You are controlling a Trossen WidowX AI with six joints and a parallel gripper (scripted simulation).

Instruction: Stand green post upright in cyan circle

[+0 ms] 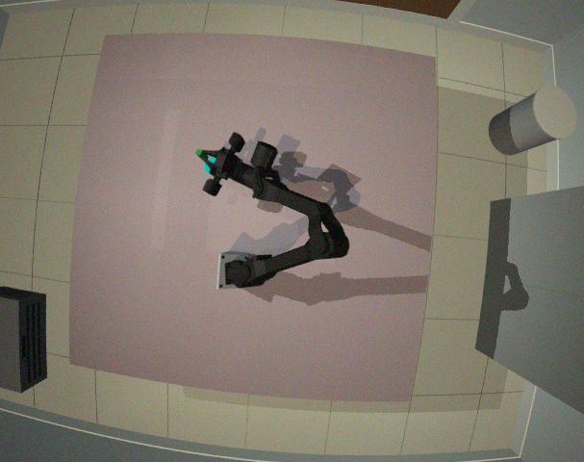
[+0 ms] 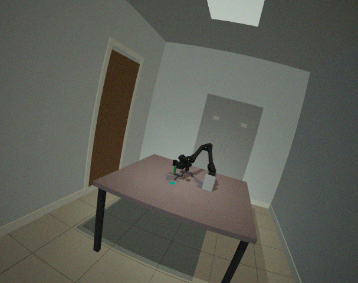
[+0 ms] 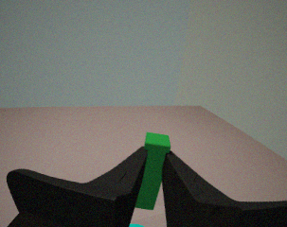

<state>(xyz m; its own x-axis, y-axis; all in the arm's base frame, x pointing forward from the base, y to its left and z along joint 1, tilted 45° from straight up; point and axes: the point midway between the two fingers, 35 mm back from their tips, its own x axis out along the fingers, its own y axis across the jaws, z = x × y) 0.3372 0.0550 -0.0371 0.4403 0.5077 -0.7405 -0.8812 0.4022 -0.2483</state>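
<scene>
My gripper tip is now 20 mm above the green post. Round my gripper tip: cyan circle 160 mm below.
</scene>
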